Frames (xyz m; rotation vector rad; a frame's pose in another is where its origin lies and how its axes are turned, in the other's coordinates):
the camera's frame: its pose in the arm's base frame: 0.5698 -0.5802 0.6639 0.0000 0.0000 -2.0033
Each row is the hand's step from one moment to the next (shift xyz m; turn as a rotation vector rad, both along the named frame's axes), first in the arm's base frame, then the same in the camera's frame.
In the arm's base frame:
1: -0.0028 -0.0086 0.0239 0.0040 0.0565 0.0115
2: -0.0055 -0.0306 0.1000 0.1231 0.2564 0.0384
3: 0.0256 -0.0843 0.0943 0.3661 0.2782 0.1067
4: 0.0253 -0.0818 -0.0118 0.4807 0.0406 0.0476
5: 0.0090 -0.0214 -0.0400 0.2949 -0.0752 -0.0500
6: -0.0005 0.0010 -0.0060 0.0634 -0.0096 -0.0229
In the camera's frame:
1: 0.0090 0.0011 0.0239 -0.0530 -0.0201 0.0115
2: 0.0301 0.0078 0.1000 -0.2844 0.0043 0.0384
3: 0.0658 0.0586 0.0943 -0.4060 0.2158 0.1067
4: 0.0637 0.0573 -0.0118 -0.2383 0.4194 0.0476
5: 0.0157 0.0171 -0.0400 -0.0553 0.2993 -0.0500
6: -0.0007 -0.0009 -0.0060 -0.0179 0.0616 -0.0229

